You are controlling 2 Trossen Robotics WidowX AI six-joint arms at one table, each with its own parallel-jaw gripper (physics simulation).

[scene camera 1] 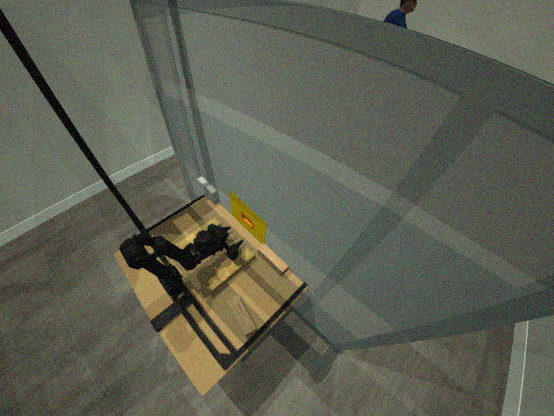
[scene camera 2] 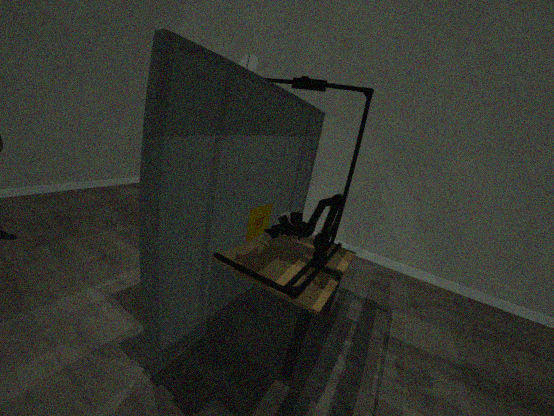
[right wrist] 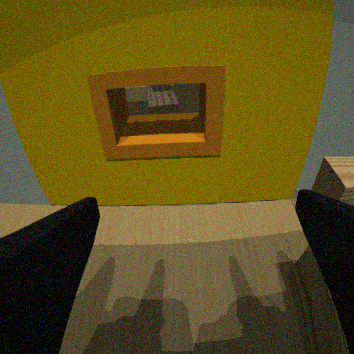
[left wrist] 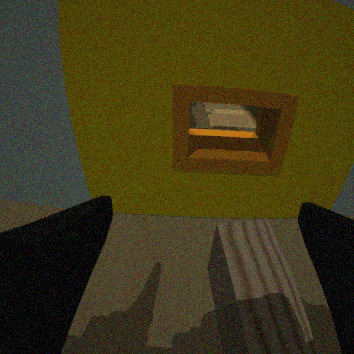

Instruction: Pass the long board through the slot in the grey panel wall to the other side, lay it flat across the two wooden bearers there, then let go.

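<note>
The grey panel wall (scene camera 1: 310, 210) (scene camera 2: 185, 225) has a yellow plate (scene camera 1: 237, 206) (scene camera 2: 252, 230) (left wrist: 125, 125) (right wrist: 270, 110) around its orange-rimmed slot. The striped long board (left wrist: 255, 262) appears to lie on the left arm's table in the left wrist view; part of it (right wrist: 162, 97) shows through the slot in the right wrist view. One wooden bearer (scene camera 1: 274, 260) (right wrist: 345, 172) lies by the wall, right of the plate. The second is hard to make out. My left gripper (scene camera 2: 275, 226) (left wrist: 209, 210) and right gripper (scene camera 1: 236, 236) (right wrist: 197, 198) are open and empty, facing the plate.
The right arm's wooden table (scene camera 1: 182, 345) and the left arm's table (scene camera 2: 320, 300) stand against opposite faces of the wall. A black pole (scene camera 1: 75, 135) (scene camera 2: 357, 150) rises behind each arm. A person in blue (scene camera 1: 396, 18) stands beyond the wall.
</note>
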